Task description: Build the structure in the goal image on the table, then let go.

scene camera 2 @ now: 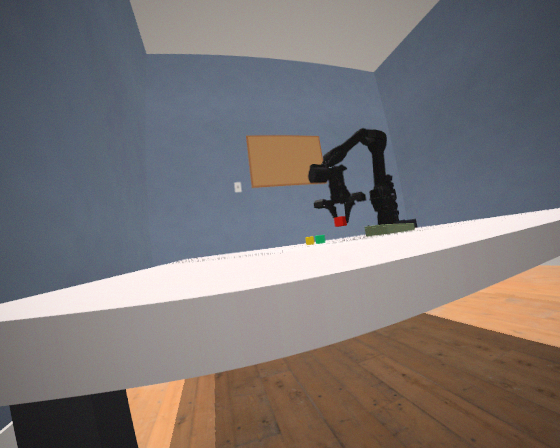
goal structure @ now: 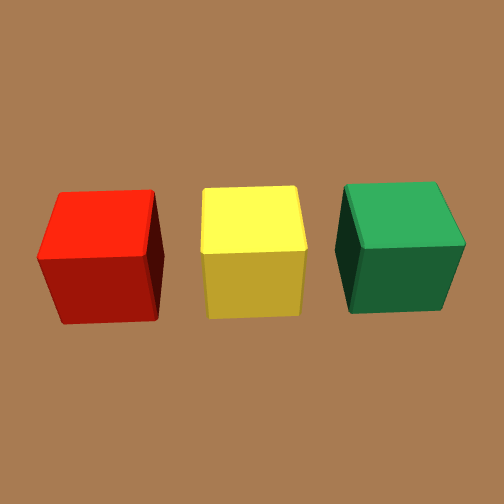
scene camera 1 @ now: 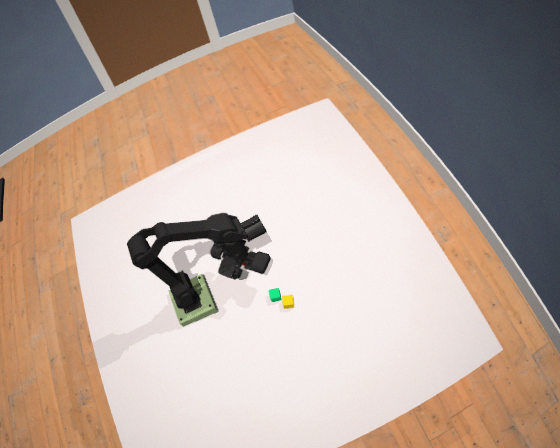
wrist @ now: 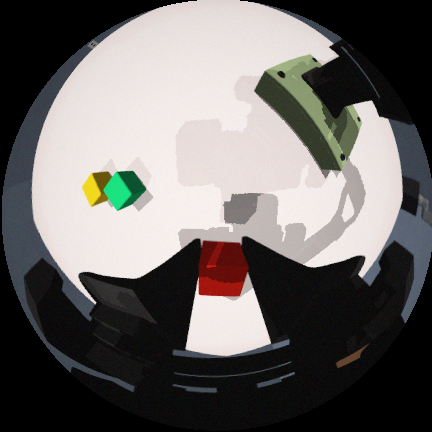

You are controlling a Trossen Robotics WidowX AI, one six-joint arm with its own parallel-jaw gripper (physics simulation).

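Places are measured from the arm's base along level axes (x ahead, y left, z up), in metres.
Where they show: gripper, fingertip midpoint: (scene camera 2: 342,223) (scene camera 1: 246,267) (wrist: 220,242); arm's base, origin of the base link: (scene camera 2: 386,225) (scene camera 1: 190,302) (wrist: 325,89).
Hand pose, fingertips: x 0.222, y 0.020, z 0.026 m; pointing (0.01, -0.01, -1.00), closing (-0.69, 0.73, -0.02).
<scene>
Each offset is from my fingertips to the top centre of the thing. Level surfaces: height alone.
My gripper (scene camera 2: 340,220) (wrist: 220,242) is shut on a red cube {0.015 m ahead, 0.013 m left, 0.025 m up} (scene camera 1: 244,265) (scene camera 2: 340,221) (wrist: 223,269) and holds it up in the air above the table. In scene camera 1 the fingers hide most of the red cube. A green cube {0.046 m ahead, 0.113 m right, 0.029 m down} (scene camera 1: 274,295) (scene camera 2: 320,239) (wrist: 122,190) and a yellow cube {0.074 m ahead, 0.154 m right, 0.029 m down} (scene camera 1: 288,301) (scene camera 2: 310,240) (wrist: 93,189) sit on the white table top {0.062 m down} (scene camera 1: 350,350) (scene camera 2: 200,280) (wrist: 150,75), close beside each other. In the wrist view both lie at the left, apart from the gripper, and the green one partly covers the yellow one.
The arm's green base plate (scene camera 1: 209,309) (scene camera 2: 380,230) (wrist: 295,115) stands on the table, to the left of the cubes in scene camera 1 and at the upper right in the wrist view. The arm's shadow falls across the table near the base.
</scene>
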